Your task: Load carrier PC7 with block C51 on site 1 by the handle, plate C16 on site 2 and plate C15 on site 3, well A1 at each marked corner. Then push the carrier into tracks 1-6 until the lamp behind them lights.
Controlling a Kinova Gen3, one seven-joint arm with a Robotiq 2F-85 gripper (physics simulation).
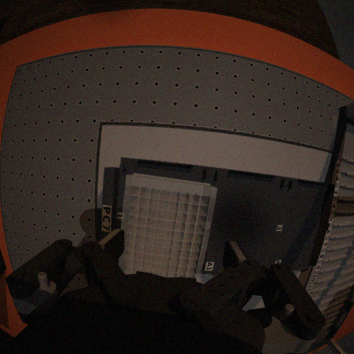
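Observation:
Dark carrier PC7 point(245, 210) lies across the middle, its name label at the left end. A pale gridded labware piece point(165, 225), apparently block C51, sits on site 1, right of the label 1. Its own name and handle cannot be made out. An A1 mark point(209, 266) shows by its lower right corner. The carrier around label 3 point(279, 228) is bare. My gripper point(173, 246) is open, with one finger on each side of the gridded piece and a gap to it. The numbered tracks point(327, 260) are at the right edge. C16, C15 and the lamp do not show.
A pale panel with a dark border point(215, 145) lies under and behind the carrier. A grey perforated deck point(165, 112) surrounds it, edged by an orange rim point(150, 27). The right end of the carrier is close to the tracks.

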